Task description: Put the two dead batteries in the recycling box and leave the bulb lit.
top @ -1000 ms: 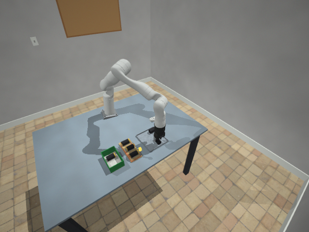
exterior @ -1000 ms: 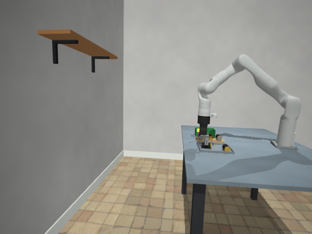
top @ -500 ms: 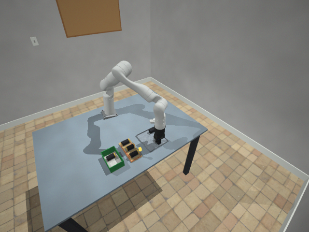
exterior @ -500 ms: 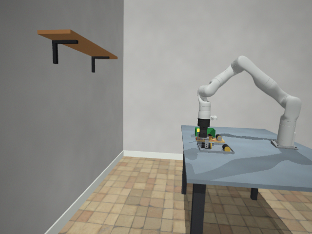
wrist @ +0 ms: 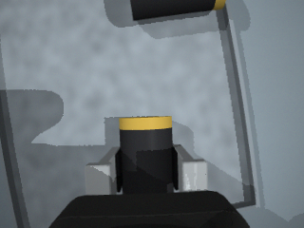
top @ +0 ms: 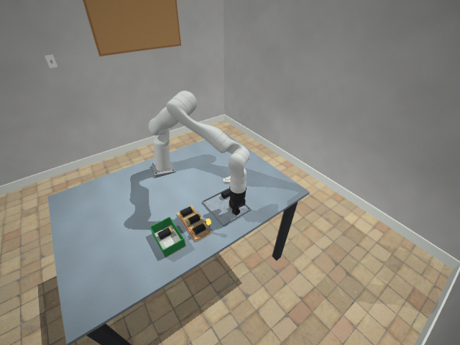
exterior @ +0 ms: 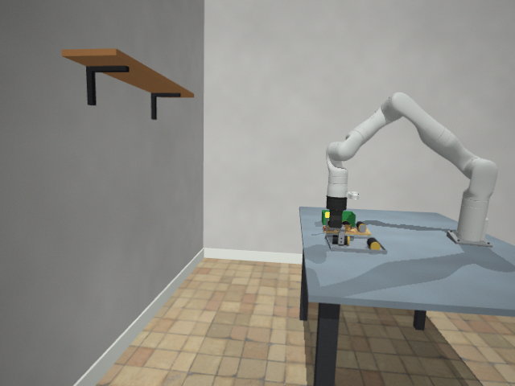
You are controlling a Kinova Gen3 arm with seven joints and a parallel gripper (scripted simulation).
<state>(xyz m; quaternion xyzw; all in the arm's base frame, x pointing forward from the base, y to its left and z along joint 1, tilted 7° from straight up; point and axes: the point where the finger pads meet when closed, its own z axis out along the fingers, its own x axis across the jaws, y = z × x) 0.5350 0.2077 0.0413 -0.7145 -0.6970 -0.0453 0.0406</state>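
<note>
The grey tray is 50 mm behind my hand, 20 mm to the right of it and 20 mm below it. Also, from my hand: green recycling box: 360 mm to the right, 10 mm below.
</note>
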